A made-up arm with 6 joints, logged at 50 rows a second.
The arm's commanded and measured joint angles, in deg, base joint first. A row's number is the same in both.
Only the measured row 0 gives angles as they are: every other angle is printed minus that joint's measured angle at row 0.
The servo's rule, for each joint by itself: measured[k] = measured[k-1] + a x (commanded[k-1-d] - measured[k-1]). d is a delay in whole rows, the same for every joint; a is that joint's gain. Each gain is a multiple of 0.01, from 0.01 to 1. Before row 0 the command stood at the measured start. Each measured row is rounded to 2 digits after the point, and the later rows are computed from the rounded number. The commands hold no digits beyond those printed.
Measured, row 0: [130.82 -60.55 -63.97 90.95 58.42 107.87]
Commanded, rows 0 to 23: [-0.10 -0.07 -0.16 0.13 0.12 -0.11]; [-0.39 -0.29 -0.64 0.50 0.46 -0.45]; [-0.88 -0.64 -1.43 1.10 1.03 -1.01]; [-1.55 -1.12 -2.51 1.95 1.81 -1.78]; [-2.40 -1.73 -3.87 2.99 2.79 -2.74]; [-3.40 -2.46 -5.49 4.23 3.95 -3.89]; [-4.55 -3.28 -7.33 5.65 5.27 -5.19]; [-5.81 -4.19 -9.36 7.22 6.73 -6.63]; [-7.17 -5.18 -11.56 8.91 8.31 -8.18]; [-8.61 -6.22 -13.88 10.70 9.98 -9.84]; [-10.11 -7.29 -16.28 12.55 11.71 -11.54]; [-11.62 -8.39 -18.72 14.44 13.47 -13.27]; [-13.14 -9.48 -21.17 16.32 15.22 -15.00]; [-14.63 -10.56 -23.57 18.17 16.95 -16.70]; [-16.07 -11.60 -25.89 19.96 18.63 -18.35]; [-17.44 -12.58 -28.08 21.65 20.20 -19.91]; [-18.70 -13.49 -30.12 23.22 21.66 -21.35]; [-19.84 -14.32 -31.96 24.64 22.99 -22.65]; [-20.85 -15.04 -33.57 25.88 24.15 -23.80]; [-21.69 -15.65 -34.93 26.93 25.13 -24.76]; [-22.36 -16.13 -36.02 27.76 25.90 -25.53]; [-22.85 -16.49 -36.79 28.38 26.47 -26.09]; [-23.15 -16.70 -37.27 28.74 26.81 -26.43]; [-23.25 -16.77 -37.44 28.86 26.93 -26.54]
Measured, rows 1 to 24: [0.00 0.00 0.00 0.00 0.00 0.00]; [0.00 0.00 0.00 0.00 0.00 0.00]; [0.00 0.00 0.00 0.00 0.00 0.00]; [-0.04 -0.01 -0.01 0.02 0.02 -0.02]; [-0.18 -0.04 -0.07 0.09 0.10 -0.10]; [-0.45 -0.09 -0.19 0.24 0.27 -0.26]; [-0.88 -0.18 -0.40 0.50 0.55 -0.53]; [-1.47 -0.32 -0.71 0.87 0.95 -0.93]; [-2.22 -0.51 -1.14 1.37 1.49 -1.46]; [-3.13 -0.76 -1.70 2.01 2.17 -2.13]; [-4.18 -1.07 -2.39 2.79 2.99 -2.94]; [-5.35 -1.44 -3.22 3.71 3.95 -3.88]; [-6.62 -1.87 -4.18 4.76 5.04 -4.95]; [-7.98 -2.36 -5.27 5.93 6.24 -6.14]; [-9.40 -2.90 -6.48 7.21 7.54 -7.42]; [-10.86 -3.49 -7.80 8.58 8.92 -8.78]; [-12.33 -4.13 -9.22 10.02 10.37 -10.21]; [-13.79 -4.80 -10.72 11.51 11.86 -11.68]; [-15.21 -5.50 -12.28 13.03 13.36 -13.16]; [-16.57 -6.22 -13.89 14.56 14.85 -14.63]; [-17.85 -6.95 -15.52 16.07 16.32 -16.07]; [-19.02 -7.68 -17.14 17.54 17.73 -17.46]; [-20.06 -8.40 -18.74 18.95 19.06 -18.77]; [-20.96 -9.10 -20.30 20.27 20.29 -19.99]
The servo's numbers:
d 3
a 0.39 0.09 0.09 0.15 0.18 0.18

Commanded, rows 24 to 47: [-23.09 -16.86 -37.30 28.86 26.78 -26.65]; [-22.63 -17.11 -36.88 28.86 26.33 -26.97]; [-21.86 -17.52 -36.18 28.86 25.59 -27.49]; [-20.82 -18.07 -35.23 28.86 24.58 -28.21]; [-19.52 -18.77 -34.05 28.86 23.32 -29.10]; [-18.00 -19.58 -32.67 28.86 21.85 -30.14]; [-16.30 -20.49 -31.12 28.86 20.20 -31.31]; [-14.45 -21.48 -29.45 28.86 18.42 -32.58]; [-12.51 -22.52 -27.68 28.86 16.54 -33.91]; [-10.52 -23.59 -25.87 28.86 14.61 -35.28]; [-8.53 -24.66 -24.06 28.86 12.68 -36.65]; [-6.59 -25.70 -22.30 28.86 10.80 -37.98]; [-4.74 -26.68 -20.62 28.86 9.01 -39.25]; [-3.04 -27.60 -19.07 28.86 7.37 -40.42]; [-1.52 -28.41 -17.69 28.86 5.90 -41.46]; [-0.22 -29.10 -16.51 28.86 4.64 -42.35]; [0.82 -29.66 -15.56 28.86 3.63 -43.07]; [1.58 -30.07 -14.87 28.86 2.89 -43.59]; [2.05 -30.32 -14.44 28.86 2.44 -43.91]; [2.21 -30.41 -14.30 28.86 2.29 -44.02]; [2.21 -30.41 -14.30 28.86 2.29 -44.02]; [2.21 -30.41 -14.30 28.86 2.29 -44.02]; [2.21 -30.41 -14.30 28.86 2.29 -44.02]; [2.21 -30.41 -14.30 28.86 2.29 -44.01]
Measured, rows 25 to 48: [-21.70 -9.77 -21.78 21.49 21.40 -21.09]; [-22.27 -10.39 -23.17 22.58 22.37 -22.05]; [-22.65 -10.96 -24.45 23.52 23.19 -22.86]; [-22.82 -11.49 -25.61 24.32 23.84 -23.54]; [-22.75 -12.00 -26.62 25.00 24.29 -24.16]; [-22.40 -12.50 -27.48 25.58 24.52 -24.76]; [-21.78 -13.00 -28.18 26.07 24.53 -25.38]; [-20.90 -13.52 -28.71 26.49 24.31 -26.05]; [-19.77 -14.07 -29.07 26.85 23.87 -26.79]; [-18.42 -14.65 -29.25 27.15 23.21 -27.60]; [-16.87 -15.26 -29.27 27.41 22.35 -28.50]; [-15.17 -15.91 -29.13 27.63 21.30 -29.47]; [-13.36 -16.60 -28.84 27.81 20.10 -30.52]; [-11.48 -17.33 -28.41 27.97 18.76 -31.62]; [-9.57 -18.08 -27.86 28.10 17.33 -32.76]; [-7.69 -18.85 -27.21 28.21 15.83 -33.93]; [-5.88 -19.64 -26.48 28.31 14.31 -35.10]; [-4.18 -20.43 -25.69 28.39 12.80 -36.24]; [-2.64 -21.21 -24.86 28.46 11.33 -37.34]; [-1.29 -21.97 -24.02 28.52 9.94 -38.37]; [-0.17 -22.70 -23.20 28.57 8.67 -39.31]; [0.70 -23.39 -22.41 28.61 7.55 -40.14]; [1.29 -24.02 -21.68 28.65 6.60 -40.84]; [1.65 -24.60 -21.02 28.68 5.82 -41.41]
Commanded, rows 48 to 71: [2.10 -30.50 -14.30 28.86 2.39 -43.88]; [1.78 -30.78 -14.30 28.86 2.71 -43.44]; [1.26 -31.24 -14.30 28.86 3.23 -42.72]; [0.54 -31.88 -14.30 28.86 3.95 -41.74]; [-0.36 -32.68 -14.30 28.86 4.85 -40.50]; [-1.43 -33.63 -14.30 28.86 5.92 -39.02]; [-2.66 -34.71 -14.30 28.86 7.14 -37.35]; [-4.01 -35.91 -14.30 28.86 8.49 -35.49]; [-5.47 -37.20 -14.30 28.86 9.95 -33.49]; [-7.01 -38.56 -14.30 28.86 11.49 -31.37]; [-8.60 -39.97 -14.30 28.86 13.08 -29.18]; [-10.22 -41.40 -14.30 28.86 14.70 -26.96]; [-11.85 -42.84 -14.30 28.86 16.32 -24.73]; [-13.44 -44.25 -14.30 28.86 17.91 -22.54]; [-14.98 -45.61 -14.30 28.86 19.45 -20.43]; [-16.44 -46.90 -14.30 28.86 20.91 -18.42]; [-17.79 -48.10 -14.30 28.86 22.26 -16.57]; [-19.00 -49.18 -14.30 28.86 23.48 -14.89]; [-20.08 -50.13 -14.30 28.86 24.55 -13.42]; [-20.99 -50.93 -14.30 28.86 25.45 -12.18]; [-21.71 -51.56 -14.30 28.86 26.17 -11.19]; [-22.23 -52.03 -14.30 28.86 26.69 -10.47]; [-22.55 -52.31 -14.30 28.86 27.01 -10.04]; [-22.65 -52.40 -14.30 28.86 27.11 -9.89]
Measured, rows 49 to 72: [1.87 -25.12 -20.42 28.71 5.18 -41.88]; [2.00 -25.60 -19.87 28.73 4.66 -42.27]; [2.08 -26.03 -19.37 28.75 4.23 -42.58]; [2.09 -26.43 -18.91 28.77 3.90 -42.81]; [1.97 -26.82 -18.50 28.78 3.69 -42.92]; [1.69 -27.22 -18.12 28.79 3.61 -42.88]; [1.24 -27.64 -17.78 28.80 3.67 -42.67]; [0.62 -28.09 -17.47 28.81 3.88 -42.28]; [-0.18 -28.59 -17.18 28.82 4.25 -41.69]; [-1.15 -29.14 -16.92 28.83 4.77 -40.91]; [-2.27 -29.75 -16.68 28.83 5.44 -39.93]; [-3.52 -30.42 -16.47 28.83 6.25 -38.77]; [-4.88 -31.15 -16.27 28.83 7.19 -37.44]; [-6.33 -31.94 -16.09 28.83 8.25 -35.95]; [-7.85 -32.79 -15.93 28.83 9.41 -34.33]; [-9.41 -33.69 -15.78 28.83 10.65 -32.60]; [-10.98 -34.64 -15.65 28.83 11.96 -30.79]; [-12.54 -35.63 -15.53 28.83 13.31 -28.93]; [-14.06 -36.64 -15.42 28.83 14.68 -27.04]; [-15.51 -37.67 -15.32 28.83 16.04 -25.16]; [-16.87 -38.71 -15.23 28.83 17.38 -23.31]; [-18.12 -39.74 -15.15 28.83 18.67 -21.53]; [-19.24 -40.75 -15.07 28.83 19.89 -19.85]; [-20.20 -41.72 -15.00 28.83 21.02 -18.29]
